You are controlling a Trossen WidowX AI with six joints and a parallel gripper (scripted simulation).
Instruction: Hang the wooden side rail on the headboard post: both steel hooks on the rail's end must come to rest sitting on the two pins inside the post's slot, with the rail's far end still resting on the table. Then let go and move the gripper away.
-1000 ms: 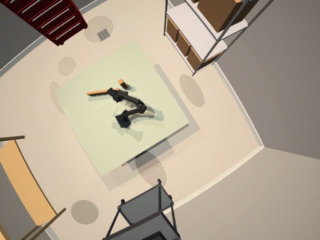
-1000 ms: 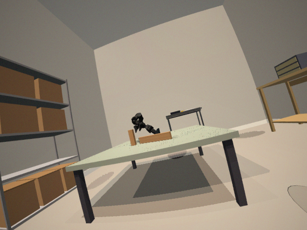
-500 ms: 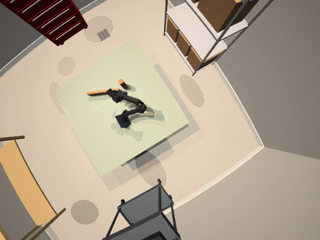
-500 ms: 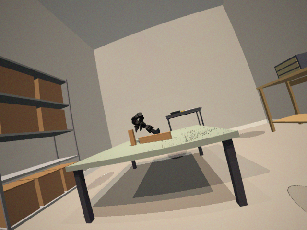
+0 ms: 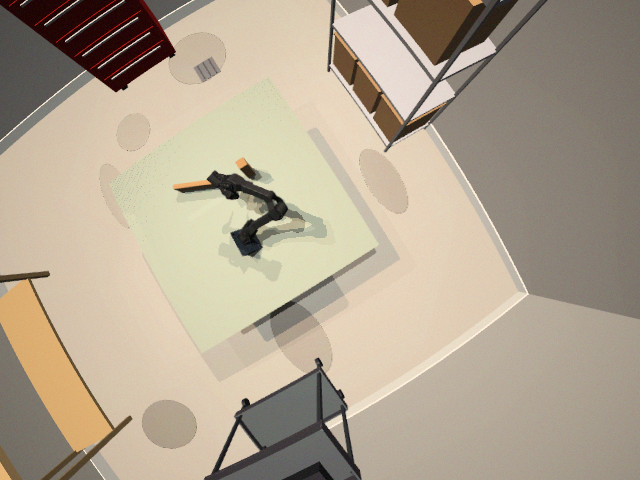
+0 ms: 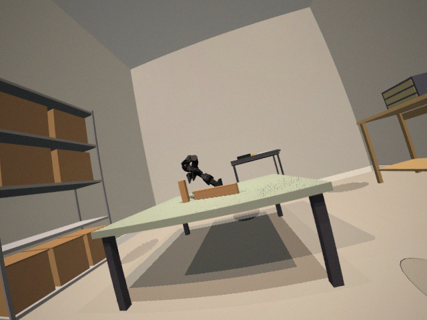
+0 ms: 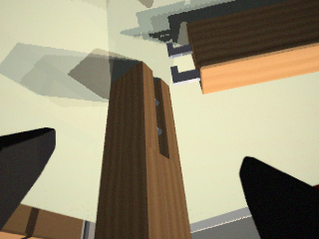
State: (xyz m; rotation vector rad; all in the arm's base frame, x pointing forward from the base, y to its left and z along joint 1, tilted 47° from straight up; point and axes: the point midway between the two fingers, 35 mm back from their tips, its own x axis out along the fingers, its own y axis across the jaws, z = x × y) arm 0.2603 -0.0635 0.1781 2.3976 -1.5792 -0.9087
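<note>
My gripper tip is now 60 mm short of the headboard post, 60 mm to the left of it and 60 mm above it.
</note>
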